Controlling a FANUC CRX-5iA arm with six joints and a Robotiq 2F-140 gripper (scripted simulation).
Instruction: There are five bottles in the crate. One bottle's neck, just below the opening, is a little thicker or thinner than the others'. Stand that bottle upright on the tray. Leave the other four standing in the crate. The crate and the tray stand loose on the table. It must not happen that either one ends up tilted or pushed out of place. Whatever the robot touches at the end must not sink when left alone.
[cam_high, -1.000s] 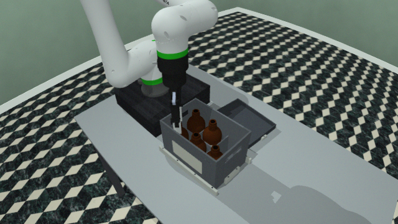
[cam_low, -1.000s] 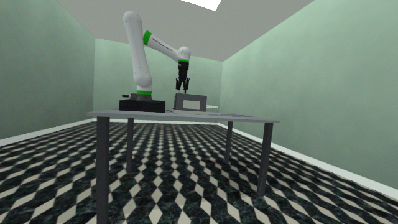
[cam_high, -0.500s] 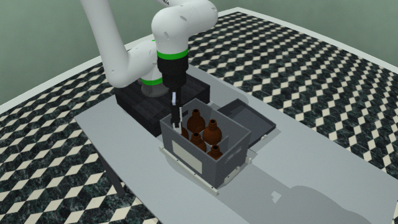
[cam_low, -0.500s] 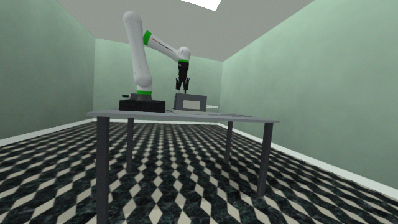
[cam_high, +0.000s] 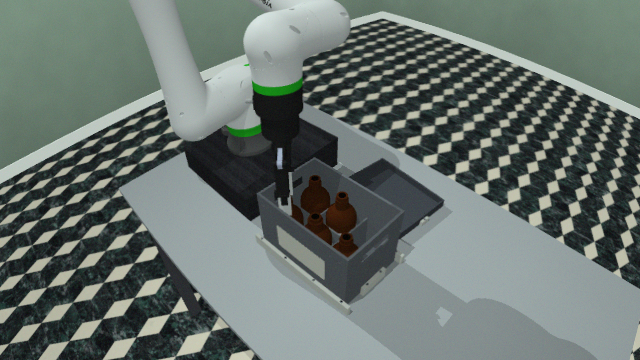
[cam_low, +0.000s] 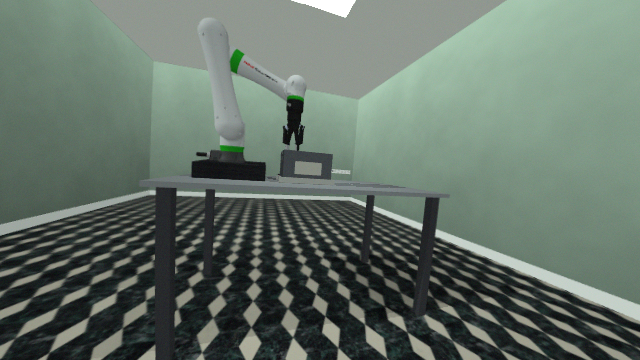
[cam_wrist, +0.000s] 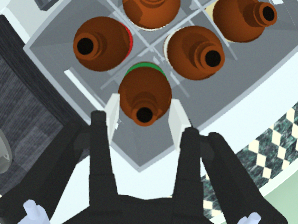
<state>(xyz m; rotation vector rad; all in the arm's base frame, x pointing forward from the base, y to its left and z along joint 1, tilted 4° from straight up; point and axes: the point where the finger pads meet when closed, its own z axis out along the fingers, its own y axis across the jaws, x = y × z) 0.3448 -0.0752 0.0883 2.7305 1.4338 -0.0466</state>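
Now: the brown bottle 9 cm ahead of my hand, 8 cm below it and 2 cm to the left of it. From my hand the other things lie so: glass bottle 9 cm to the left, 8 cm below, 2 cm behind; crate 9 cm below, 8 cm ahead, 6 cm to the left; dark grey tray 32 cm to the left, 16 cm below, 2 cm ahead.
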